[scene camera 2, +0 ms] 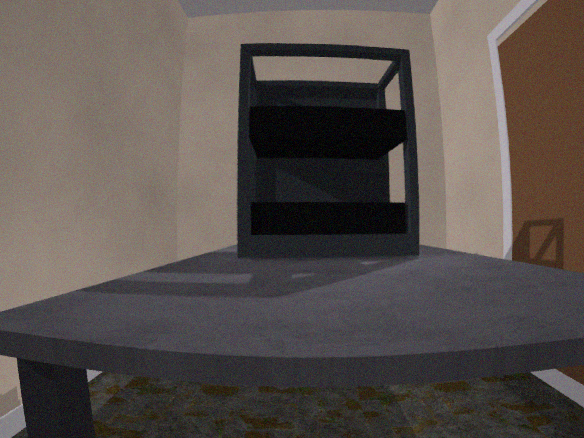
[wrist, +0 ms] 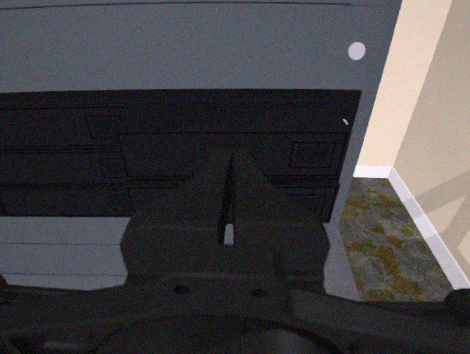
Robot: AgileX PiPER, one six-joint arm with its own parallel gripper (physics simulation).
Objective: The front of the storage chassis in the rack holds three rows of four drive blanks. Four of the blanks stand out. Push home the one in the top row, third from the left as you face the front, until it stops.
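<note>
In the wrist view the dark chassis front (wrist: 240, 112) shows stacked rows of blanks, marked off by thin lines and small square latches. A wide blank (wrist: 185, 157) at the right has its latch near its right end. Blanks (wrist: 55, 125) at the left are partly cut off by the frame. How far each stands out is hard to tell in the dark. My gripper (wrist: 232, 162) is shut and empty, its fingertips over the wide blank; contact cannot be told. The fingers hide part of the lower rows. The gripper does not show in the scene view.
The dark rack (scene camera 2: 245, 150) stands at the back of the grey table (scene camera 2: 350, 320), with two black boxes inside, the upper (scene camera 2: 325, 127) and the lower (scene camera 2: 325, 218). In the wrist view a grey panel (wrist: 175, 45) spans above the chassis, and patterned floor (wrist: 385, 240) shows at right.
</note>
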